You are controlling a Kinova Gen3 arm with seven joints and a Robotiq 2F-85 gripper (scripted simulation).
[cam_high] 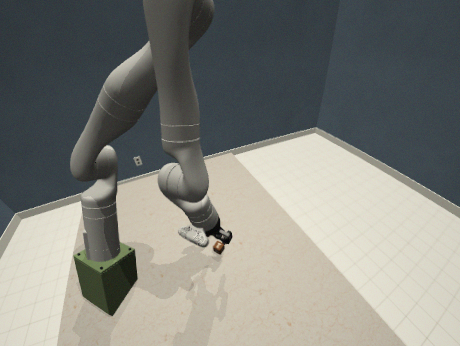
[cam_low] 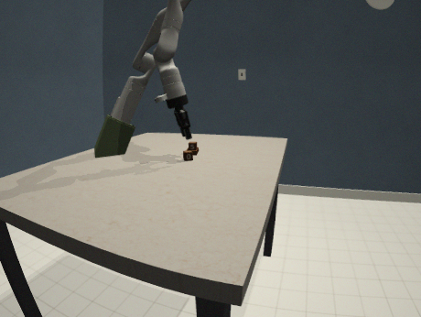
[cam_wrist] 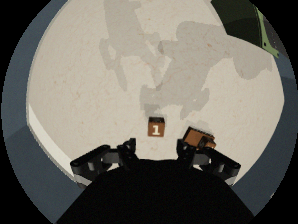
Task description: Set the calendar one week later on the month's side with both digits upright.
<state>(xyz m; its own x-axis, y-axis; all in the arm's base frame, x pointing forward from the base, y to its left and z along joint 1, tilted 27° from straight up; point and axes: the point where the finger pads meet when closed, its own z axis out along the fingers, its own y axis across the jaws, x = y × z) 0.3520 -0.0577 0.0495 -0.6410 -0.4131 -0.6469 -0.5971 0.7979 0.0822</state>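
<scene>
My gripper is now 8 cm above the brown digit cube. The rest, counted from my hand: brown calendar tray (3 cm behind, 11 cm to the left, 9 cm below).
</scene>
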